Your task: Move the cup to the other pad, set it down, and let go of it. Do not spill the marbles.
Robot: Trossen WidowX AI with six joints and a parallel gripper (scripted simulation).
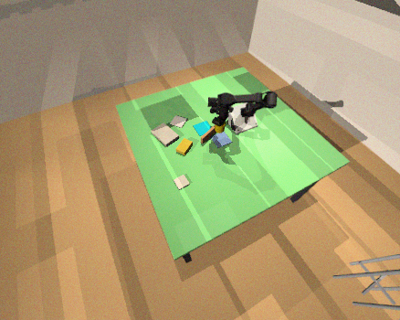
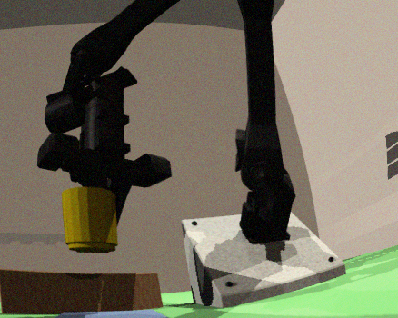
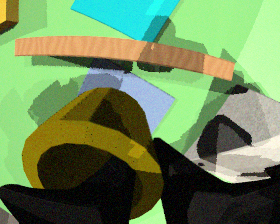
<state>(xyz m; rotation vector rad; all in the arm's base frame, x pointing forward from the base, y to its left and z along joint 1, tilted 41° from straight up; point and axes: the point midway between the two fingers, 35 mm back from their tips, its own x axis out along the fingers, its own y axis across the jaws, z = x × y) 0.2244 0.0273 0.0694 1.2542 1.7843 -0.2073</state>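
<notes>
Now: the cyan pad 120 mm below my gripper tip, 110 mm to the right of it and 90 mm ahead of it. Round my gripper tip: yellow cup 20 mm to the left, 20 mm ahead; pale blue pad 120 mm below, 40 mm to the left, 10 mm ahead; brown wooden bar 100 mm below, 50 mm ahead, 40 mm to the right.
</notes>
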